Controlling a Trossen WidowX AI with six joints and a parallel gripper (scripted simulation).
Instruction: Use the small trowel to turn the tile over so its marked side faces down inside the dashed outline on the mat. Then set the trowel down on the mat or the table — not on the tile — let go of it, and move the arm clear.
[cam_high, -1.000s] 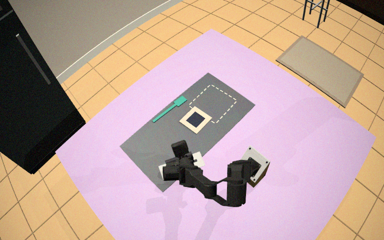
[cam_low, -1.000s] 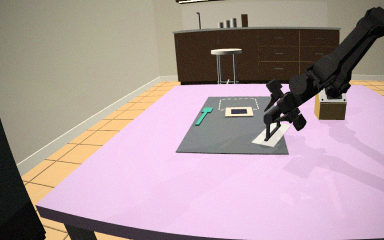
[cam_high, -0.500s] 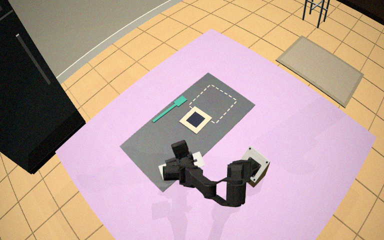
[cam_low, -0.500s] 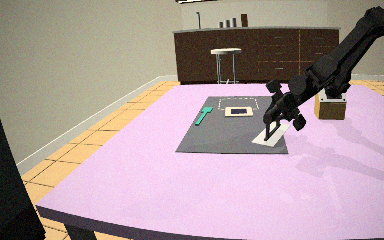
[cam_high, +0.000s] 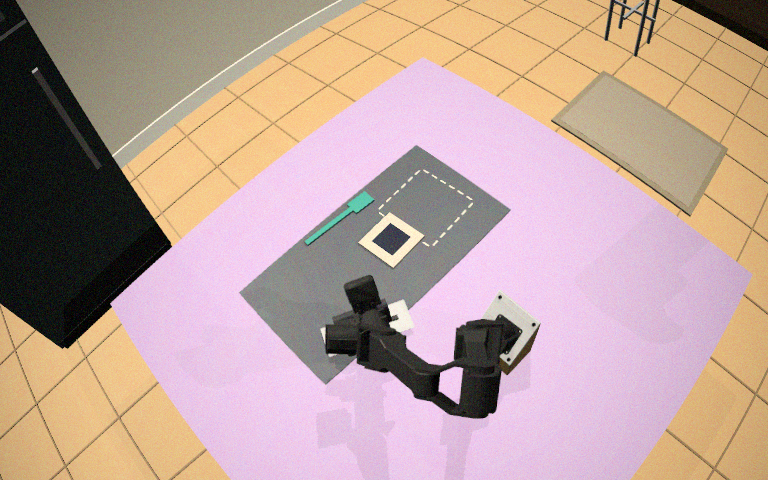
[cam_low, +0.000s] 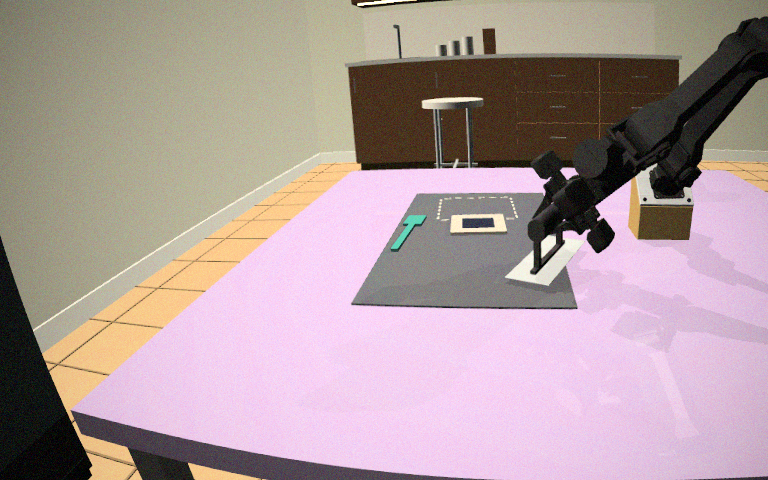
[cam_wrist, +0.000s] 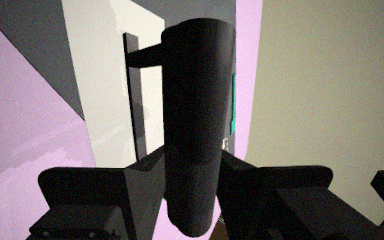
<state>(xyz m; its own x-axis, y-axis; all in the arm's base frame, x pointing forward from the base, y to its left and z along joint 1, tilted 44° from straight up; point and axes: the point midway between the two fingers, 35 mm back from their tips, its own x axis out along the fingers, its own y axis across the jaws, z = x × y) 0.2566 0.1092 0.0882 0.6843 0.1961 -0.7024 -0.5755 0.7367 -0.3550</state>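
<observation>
My gripper tip is 12 cm short of the grey mat, 13 cm to the left of it and 8 cm above it. Round my gripper tip: teal trowel (26 cm ahead, 16 cm to the right, 6 cm below); tile (11 cm ahead, 18 cm to the right, 6 cm below).
</observation>
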